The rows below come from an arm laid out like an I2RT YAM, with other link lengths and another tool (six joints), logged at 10 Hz.
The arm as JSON. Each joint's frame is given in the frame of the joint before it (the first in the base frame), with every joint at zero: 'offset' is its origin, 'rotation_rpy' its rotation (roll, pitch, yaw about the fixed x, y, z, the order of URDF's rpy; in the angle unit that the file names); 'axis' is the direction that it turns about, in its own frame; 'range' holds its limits. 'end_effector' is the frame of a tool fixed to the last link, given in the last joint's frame.
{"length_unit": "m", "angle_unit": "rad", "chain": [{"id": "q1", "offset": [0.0, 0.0, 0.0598], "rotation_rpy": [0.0, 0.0, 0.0], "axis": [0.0, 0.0, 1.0], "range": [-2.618, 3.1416]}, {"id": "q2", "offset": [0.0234, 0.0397, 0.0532], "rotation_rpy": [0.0, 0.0, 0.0], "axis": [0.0, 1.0, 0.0], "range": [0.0, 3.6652]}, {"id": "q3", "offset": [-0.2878, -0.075, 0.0], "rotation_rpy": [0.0, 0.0, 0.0], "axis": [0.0, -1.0, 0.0], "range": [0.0, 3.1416]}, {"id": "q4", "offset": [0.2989, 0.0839, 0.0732], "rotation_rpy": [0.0, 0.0, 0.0], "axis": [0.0, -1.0, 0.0], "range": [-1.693, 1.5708]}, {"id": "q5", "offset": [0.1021, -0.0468, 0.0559], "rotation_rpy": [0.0, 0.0, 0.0], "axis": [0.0, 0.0, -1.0], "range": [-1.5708, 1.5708]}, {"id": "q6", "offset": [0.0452, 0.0, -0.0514], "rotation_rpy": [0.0, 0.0, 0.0], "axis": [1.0, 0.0, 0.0], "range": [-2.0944, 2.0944]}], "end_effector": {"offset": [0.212, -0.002, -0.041], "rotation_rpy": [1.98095, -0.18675, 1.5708]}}
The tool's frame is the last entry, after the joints.
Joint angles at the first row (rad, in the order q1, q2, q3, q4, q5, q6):
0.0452 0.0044 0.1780 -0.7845 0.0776 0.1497
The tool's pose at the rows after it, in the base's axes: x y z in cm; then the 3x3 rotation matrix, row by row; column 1 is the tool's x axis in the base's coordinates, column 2 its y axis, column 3 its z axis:
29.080, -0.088, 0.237; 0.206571, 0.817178, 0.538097; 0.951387, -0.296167, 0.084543; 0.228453, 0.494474, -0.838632
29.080, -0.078, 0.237; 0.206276, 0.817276, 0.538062; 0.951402, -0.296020, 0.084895; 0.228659, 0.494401, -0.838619
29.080, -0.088, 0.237; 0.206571, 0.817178, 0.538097; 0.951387, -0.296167, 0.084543; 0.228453, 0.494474, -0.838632
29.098, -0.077, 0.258; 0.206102, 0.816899, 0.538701; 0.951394, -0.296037, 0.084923; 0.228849, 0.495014, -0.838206
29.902, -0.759, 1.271; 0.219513, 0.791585, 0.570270; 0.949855, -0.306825, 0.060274; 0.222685, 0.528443, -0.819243
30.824, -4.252, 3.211; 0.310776, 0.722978, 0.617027; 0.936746, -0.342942, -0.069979; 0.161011, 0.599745, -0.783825
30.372, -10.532, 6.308; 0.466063, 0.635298, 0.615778; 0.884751, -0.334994, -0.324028; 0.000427, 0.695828, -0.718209
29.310, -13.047, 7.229; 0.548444, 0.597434, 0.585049; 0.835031, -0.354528, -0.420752; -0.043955, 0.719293, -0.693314
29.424, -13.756, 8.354; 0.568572, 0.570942, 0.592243; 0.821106, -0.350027, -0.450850; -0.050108, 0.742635, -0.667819
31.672, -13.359, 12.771; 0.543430, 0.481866, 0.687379; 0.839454, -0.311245, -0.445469; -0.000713, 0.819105, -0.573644
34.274, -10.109, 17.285; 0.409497, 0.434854, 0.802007; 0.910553, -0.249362, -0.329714; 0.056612, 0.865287, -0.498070
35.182, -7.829, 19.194; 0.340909, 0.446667, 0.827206; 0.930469, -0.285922, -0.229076; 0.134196, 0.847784, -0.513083
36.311, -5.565, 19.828; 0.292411, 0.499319, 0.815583; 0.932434, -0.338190, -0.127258; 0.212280, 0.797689, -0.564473
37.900, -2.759, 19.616; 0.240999, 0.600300, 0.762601; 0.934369, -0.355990, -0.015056; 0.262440, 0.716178, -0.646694
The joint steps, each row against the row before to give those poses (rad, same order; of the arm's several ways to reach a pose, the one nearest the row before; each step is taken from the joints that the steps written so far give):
0.0000 0.0000 0.0000 0.0000 0.0000 0.0000
0.0000 0.0000 0.0000 0.0000 -0.0003 0.0000
0.0000 0.0000 0.0000 0.0000 0.0003 0.0000
0.0000 0.0000 0.0000 0.0008 -0.0003 0.0001
0.0000 0.0000 0.0000 0.0355 0.0278 -0.0008
0.0000 0.0000 -0.0001 0.0580 0.1365 -0.0161
0.0000 0.0000 0.0001 0.0709 0.2446 -0.0995
0.0000 0.0000 0.0000 0.0103 0.1102 -0.0115
0.0000 0.0000 0.0000 0.0339 0.0313 -0.0171
0.0004 0.0000 0.0019 0.1546 -0.0217 -0.0508
0.0000 0.0183 0.0404 0.0980 -0.1473 -0.0282
0.0000 0.0904 0.0927 -0.0203 -0.0835 0.0759
0.0000 0.1381 0.1064 -0.0358 -0.0763 0.0927
0.0000 0.1880 0.1335 -0.0542 -0.0992 0.0637

